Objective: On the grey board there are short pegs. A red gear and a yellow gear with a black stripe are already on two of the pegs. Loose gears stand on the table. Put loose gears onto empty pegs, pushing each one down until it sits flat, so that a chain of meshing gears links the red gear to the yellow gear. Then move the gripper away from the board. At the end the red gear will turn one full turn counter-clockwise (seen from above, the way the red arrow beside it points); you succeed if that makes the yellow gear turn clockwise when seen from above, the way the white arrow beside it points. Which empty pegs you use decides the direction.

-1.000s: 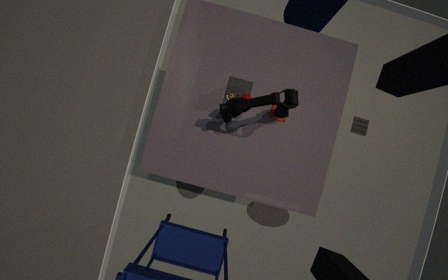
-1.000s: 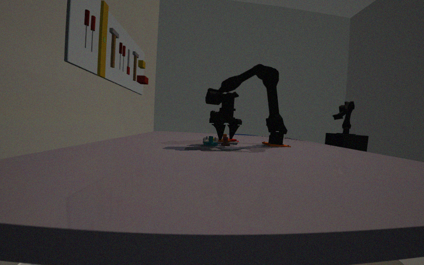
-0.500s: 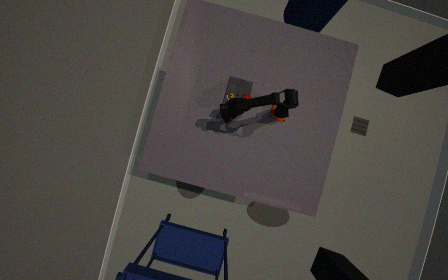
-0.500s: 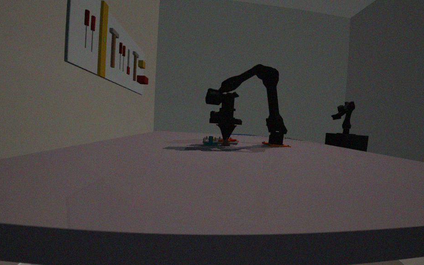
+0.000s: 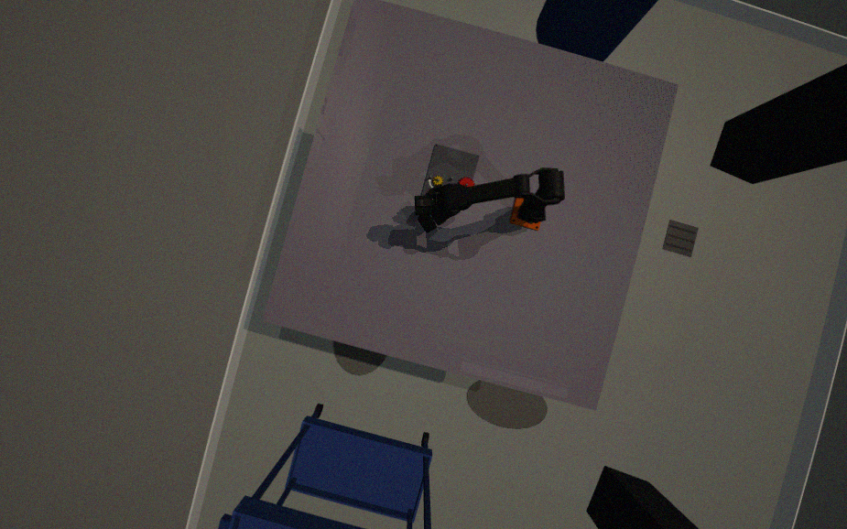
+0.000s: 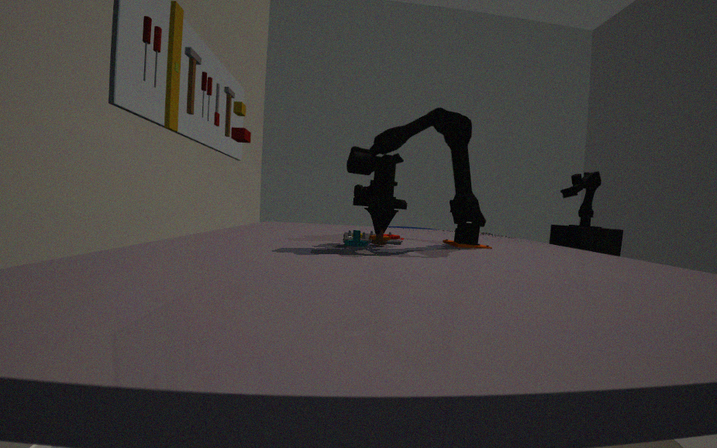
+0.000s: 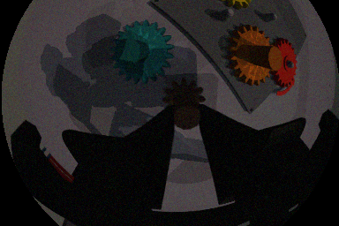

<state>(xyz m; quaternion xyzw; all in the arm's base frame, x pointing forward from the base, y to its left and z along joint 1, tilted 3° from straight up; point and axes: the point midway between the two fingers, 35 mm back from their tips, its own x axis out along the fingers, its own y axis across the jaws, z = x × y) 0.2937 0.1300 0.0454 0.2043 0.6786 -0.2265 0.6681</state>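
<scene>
The orange gear lies 90 mm to the right of my gripper tip and 10 mm below it. From my gripper tip the other things lie so: red gear: 40 mm behind, 140 mm to the right, 20 mm below; teal gear: 60 mm ahead, 20 mm below; small brown gear: 10 mm below.
</scene>
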